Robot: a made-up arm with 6 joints.
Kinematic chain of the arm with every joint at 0, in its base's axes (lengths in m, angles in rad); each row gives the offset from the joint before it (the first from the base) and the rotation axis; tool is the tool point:
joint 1: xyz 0 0 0.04 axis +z
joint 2: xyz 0 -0.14 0.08 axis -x
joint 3: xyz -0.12 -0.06 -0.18 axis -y
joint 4: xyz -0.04 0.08 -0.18 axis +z
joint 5: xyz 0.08 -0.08 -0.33 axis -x
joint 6: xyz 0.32 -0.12 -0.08 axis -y
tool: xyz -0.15 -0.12 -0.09
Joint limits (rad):
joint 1: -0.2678..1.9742
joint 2: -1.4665..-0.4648
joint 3: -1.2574..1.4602
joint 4: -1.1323..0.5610
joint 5: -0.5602..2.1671
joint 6: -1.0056..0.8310
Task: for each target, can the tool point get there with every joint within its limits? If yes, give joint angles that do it. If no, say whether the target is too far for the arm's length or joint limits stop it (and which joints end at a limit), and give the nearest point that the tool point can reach.
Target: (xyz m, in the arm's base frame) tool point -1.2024 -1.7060 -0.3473
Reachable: no: too far | nearest point -0.5754 -0.8164 -0.3403 | short by 1.088 m
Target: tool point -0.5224 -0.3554 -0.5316
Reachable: yes | joints 0.7782 -1.0532 -0.9855 -0.4929 0.3496 0.2394
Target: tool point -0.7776 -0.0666 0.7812
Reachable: no: joint limits stop it (at a limit: joint 2, joint 3, joint 4, joint 5, joint 6) | nearest point -0.4676 -0.0401 0.2715 | short by 0.597 m
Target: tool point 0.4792 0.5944 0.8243
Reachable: no: joint limits stop it (at a limit: joint 2, joint 3, joint 4, joint 6) | nearest point 0.4087 0.5069 0.2733 | short by 0.562 m
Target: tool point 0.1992 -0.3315 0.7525
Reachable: no: joint limits stop it (at a limit: joint 2, joint 3, joint 4, joint 6) | nearest point 0.1957 -0.3257 0.2985 | short by 0.454 m
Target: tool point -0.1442 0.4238 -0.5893
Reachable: yes | joints 0.5391 -1.0564 0.2847 -0.5497 -0.2941 -0.2443
